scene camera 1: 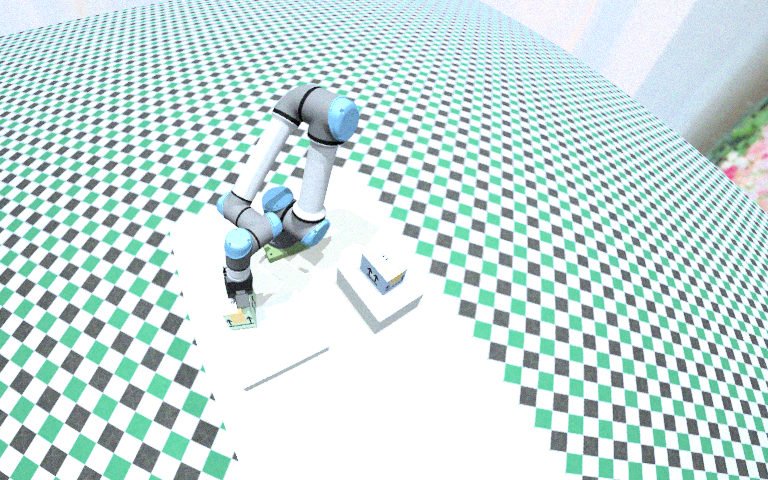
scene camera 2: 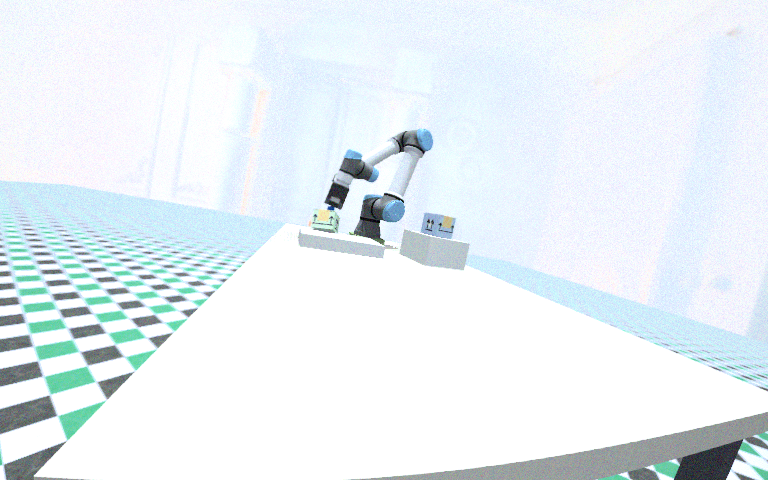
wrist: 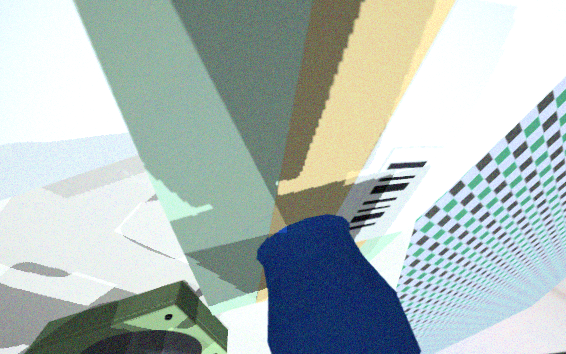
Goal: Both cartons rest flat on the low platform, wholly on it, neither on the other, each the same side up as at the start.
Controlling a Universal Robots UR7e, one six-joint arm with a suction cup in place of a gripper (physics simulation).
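Where they show: hand at its tool point: [wrist: 308, 231]; arm's base at its link origin: [scene camera 1: 282, 233] [scene camera 2: 366, 235].
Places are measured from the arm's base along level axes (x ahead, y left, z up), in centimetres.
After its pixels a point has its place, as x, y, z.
A green carton [scene camera 1: 240, 321] @(34.9, -24.4, 6.4) [scene camera 2: 324, 219] @(35.1, -24.0, 6.5) [wrist: 240, 100] with an orange-yellow strip and up arrows stands upright, seemingly on the low white platform [scene camera 1: 286, 369] @(53.3, -15.0, -0.7) [scene camera 2: 339, 243] @(53.6, -16.6, -0.2). The platform's far edges are washed out, so I cannot tell whether all of the carton's base is on it. My suction gripper [scene camera 1: 241, 306] @(26.2, -22.6, 8.0) [scene camera 2: 330, 208] [wrist: 310, 230] is at the carton's top, touching or almost touching, tilted, with its suction off. A blue carton [scene camera 1: 376, 274] @(38.3, 22.4, 16.1) [scene camera 2: 437, 224] @(42.4, 23.5, 13.8) with up arrows stands upright on the taller white block, apart from the green carton.
The taller block [scene camera 1: 399, 314] @(49.3, 28.2, 2.2) [scene camera 2: 433, 251] @(50.8, 21.0, 2.8) stands to the right of the low platform in both scene views. The arm's green base plate [scene camera 1: 280, 252] @(8.7, -3.1, -0.1) [wrist: 150, 306] @(9.8, -5.0, -1.1) lies behind, between platform and block. All stand on a long white table [scene camera 1: 396, 396] @(74.8, 15.6, -3.4) [scene camera 2: 396, 339] @(121.4, -9.4, -3.4).
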